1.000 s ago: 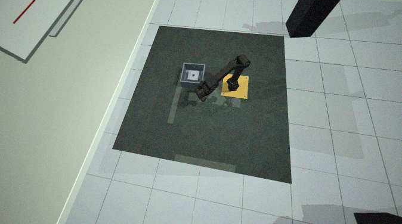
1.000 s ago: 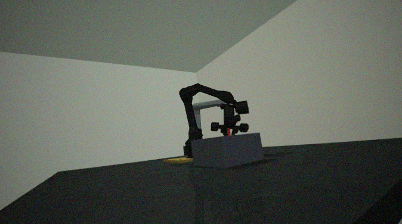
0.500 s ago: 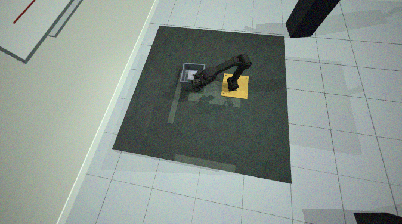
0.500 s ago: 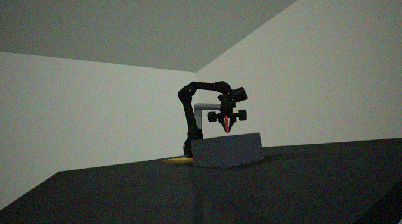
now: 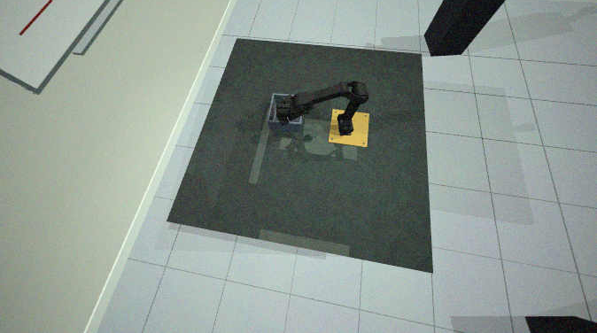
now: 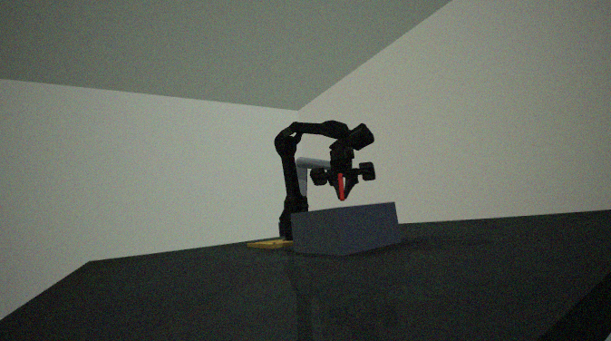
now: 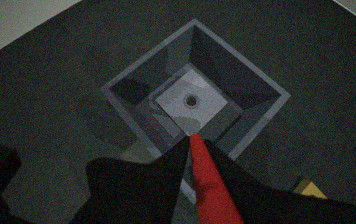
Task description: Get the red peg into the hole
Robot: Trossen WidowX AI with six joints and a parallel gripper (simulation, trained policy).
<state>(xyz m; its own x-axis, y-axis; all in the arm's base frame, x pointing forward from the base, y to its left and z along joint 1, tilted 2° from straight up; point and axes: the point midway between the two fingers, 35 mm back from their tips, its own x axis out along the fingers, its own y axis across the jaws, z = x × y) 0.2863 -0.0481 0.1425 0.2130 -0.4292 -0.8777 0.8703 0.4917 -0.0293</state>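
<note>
My gripper tip is now 1 cm past the red peg, 1 cm to the right of it and 3 cm below it. From my gripper tip the other things lie so: grey box 4 cm ahead, 5 cm to the right, 10 cm below.
</note>
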